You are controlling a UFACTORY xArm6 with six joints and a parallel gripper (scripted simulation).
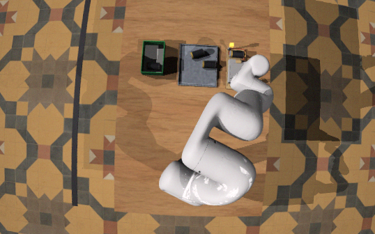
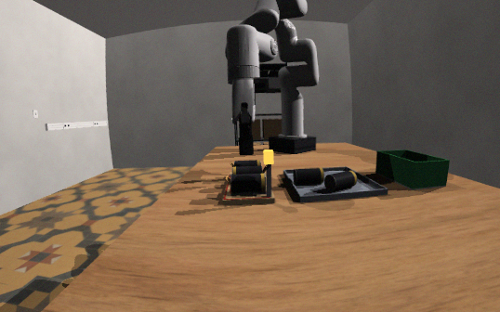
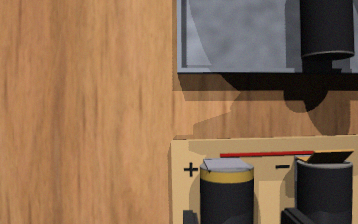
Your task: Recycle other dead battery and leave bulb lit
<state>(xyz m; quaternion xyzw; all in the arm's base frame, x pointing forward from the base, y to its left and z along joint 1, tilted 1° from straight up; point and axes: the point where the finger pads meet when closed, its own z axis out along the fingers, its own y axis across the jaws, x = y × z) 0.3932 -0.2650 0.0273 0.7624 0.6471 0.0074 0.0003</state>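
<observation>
Right now my hand is 100 mm short of the grey tray, 170 mm to the right of it and 80 mm above it. The rest, counted from my hand: green recycling box 150 mm ahead, 370 mm to the left, 70 mm below.
</observation>
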